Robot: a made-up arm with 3 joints.
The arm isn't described. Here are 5 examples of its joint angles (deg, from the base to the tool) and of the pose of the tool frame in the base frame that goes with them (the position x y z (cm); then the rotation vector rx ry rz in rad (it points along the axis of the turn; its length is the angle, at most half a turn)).
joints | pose
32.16 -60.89 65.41 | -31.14 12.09 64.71 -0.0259 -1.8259 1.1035
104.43 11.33 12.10 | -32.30 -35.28 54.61 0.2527 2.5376 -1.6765
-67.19 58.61 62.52 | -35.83 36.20 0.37 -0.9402 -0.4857 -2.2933
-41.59 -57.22 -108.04 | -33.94 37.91 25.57 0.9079 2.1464 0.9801
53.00 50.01 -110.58 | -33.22 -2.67 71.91 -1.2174 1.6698 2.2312
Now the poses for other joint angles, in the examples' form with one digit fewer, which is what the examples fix.
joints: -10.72 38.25 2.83
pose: -33.2 38.8 43.8 0.123 -0.433 -2.473
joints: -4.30 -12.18 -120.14
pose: -32.1 32.4 51.2 0.299 2.668 1.517
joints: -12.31 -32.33 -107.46
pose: -32.7 34.1 45.6 0.690 2.303 1.620
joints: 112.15 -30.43 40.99
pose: -31.3 -38.3 48.4 0.556 -2.738 0.421
